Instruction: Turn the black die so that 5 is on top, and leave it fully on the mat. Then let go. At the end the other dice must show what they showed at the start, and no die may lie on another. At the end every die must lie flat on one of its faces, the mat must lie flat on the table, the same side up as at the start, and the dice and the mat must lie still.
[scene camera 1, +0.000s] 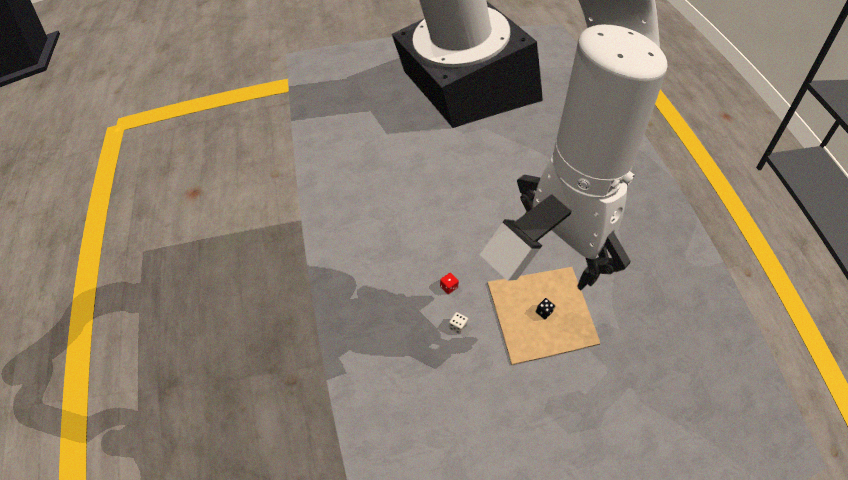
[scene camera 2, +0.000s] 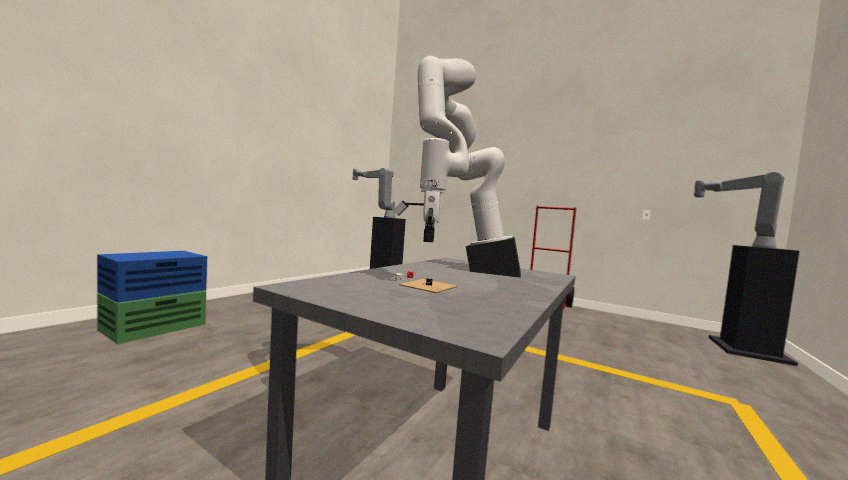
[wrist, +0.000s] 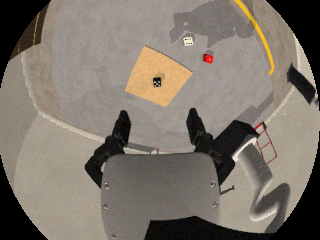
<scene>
my gripper: scene camera 1; scene camera 2; wrist 158, 116
same spot on my gripper: (scene camera 2: 429, 230) = (scene camera 1: 596, 275)
</scene>
